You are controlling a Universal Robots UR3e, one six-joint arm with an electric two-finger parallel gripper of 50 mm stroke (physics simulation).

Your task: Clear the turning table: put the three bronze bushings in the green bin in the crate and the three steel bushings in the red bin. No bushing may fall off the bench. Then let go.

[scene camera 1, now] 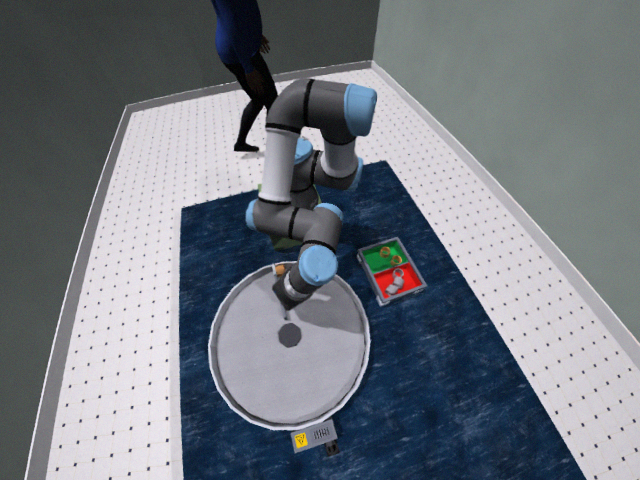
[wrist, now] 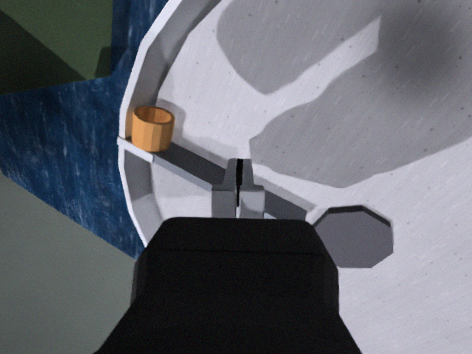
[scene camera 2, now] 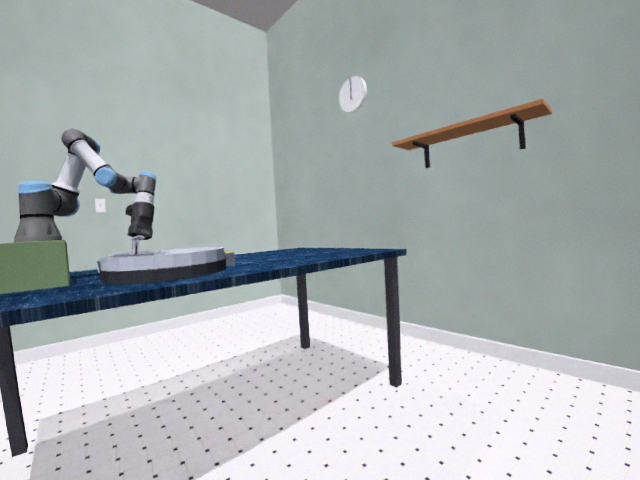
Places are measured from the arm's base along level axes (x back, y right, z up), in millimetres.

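Pixels of known places: gripper, fingertip midpoint: (wrist: 239,173) (scene camera 2: 134,255); arm's base, origin of the base link: (scene camera 1: 298,201) (scene camera 2: 39,243).
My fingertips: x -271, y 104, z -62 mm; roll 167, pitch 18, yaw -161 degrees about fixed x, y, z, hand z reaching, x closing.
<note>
Ahead of a thing's pixels: the offset from my fingertips to its top centre. "spot": to the spot under its first point. Level surfaces: height alone.
A bronze bushing @(dx +83, dy +6, dz +6 mm) (scene camera 1: 279,269) (wrist: 153,135) stands upright on the turning table (scene camera 1: 258,382) (scene camera 2: 165,260) (wrist: 425,305), in the corner between the rim and the outer end of a straight bar @(spot: dx +39, dy +19, dz -10 mm) (wrist: 195,164). Two bronze bushings @(dx +67, dy -343, dz -48 mm) (scene camera 1: 385,252) @(dx +26, dy -364, dz -48 mm) (scene camera 1: 396,260) lie in the green bin (scene camera 1: 376,264). Three steel bushings @(dx -19, dy -348, dz -48 mm) (scene camera 1: 398,272) @(dx -47, dy -335, dz -41 mm) (scene camera 1: 398,281) @(dx -64, dy -303, dz -41 mm) (scene camera 1: 390,289) are in the red bin (scene camera 1: 412,282). My gripper (scene camera 1: 286,316) (scene camera 2: 135,253) (wrist: 239,173) is shut and empty. It points down over the table between hub and bushing, overlapping the bar in the wrist view; its exact height is unclear.
The crate @(spot: dx +19, dy -255, dz -62 mm) (scene camera 1: 366,272) stands beside the turning table on the blue bench @(dz -79 mm) (scene camera 1: 423,372) (scene camera 2: 310,254). A dark hub @(dx -104, dy +24, dz -18 mm) (scene camera 1: 290,334) (wrist: 355,237) marks the table's centre. A control box @(spot: dx -342, dy +8, dz -21 mm) (scene camera 1: 321,435) sits at its far side from the green robot base (scene camera 2: 33,266). A person (scene camera 1: 238,36) stands behind the arm.
</note>
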